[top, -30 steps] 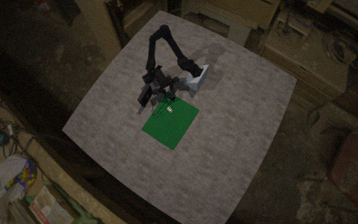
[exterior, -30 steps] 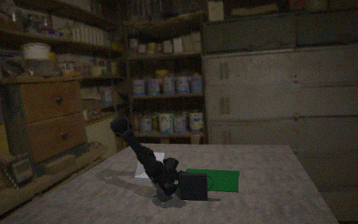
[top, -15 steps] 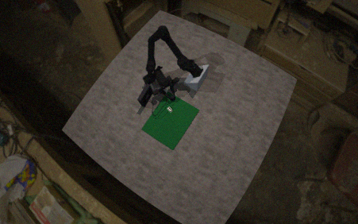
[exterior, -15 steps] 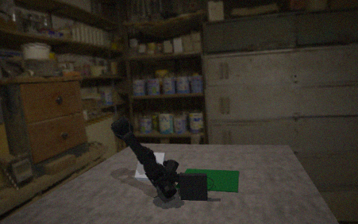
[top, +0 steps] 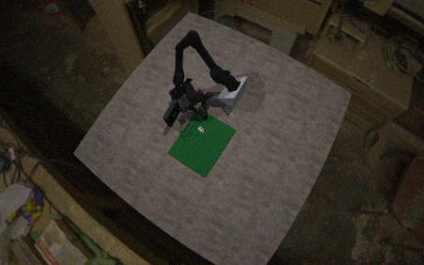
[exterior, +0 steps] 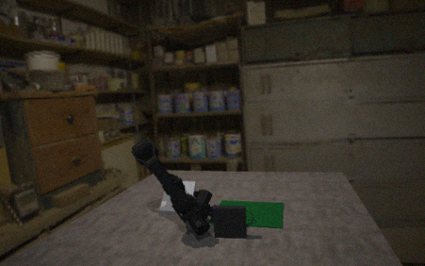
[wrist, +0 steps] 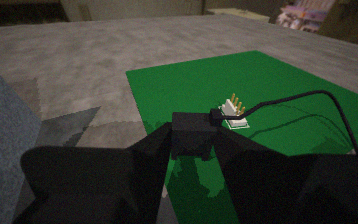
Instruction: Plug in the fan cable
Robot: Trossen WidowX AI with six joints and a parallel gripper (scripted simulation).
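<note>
Right now my gripper tip is 1 cm above the dark plug. From my gripper tip the other things lie so: dark fan: 15 cm to the right, 6 cm ahead, 3 cm above; then green board: 13 cm ahead, 5 cm below, 4 cm to the left.
</note>
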